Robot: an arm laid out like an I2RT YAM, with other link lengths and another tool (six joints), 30 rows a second.
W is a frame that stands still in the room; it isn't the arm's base.
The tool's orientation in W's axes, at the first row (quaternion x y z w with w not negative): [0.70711 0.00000 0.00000 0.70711]
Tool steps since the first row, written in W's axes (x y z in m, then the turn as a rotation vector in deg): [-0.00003 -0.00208 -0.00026 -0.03 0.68 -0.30]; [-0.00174 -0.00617 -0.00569 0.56 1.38 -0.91]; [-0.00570 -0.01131 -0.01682 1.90 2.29 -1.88]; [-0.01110 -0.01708 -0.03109 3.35 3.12 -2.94]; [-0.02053 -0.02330 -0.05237 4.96 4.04 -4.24]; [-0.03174 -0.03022 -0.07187 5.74 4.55 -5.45]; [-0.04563 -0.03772 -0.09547 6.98 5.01 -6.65]
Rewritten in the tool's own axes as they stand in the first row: [-0.00003 -0.00026 0.00208 -0.03 -0.30 -0.68]; [-0.00174 -0.00569 0.00617 0.56 -0.91 -1.38]; [-0.00570 -0.01682 0.01131 1.90 -1.88 -2.29]; [-0.01110 -0.03109 0.01708 3.35 -2.94 -3.12]; [-0.02053 -0.05237 0.02330 4.96 -4.24 -4.04]; [-0.03174 -0.07187 0.03022 5.74 -5.45 -4.55]; [-0.04563 -0.09547 0.03772 6.98 -6.65 -5.01]
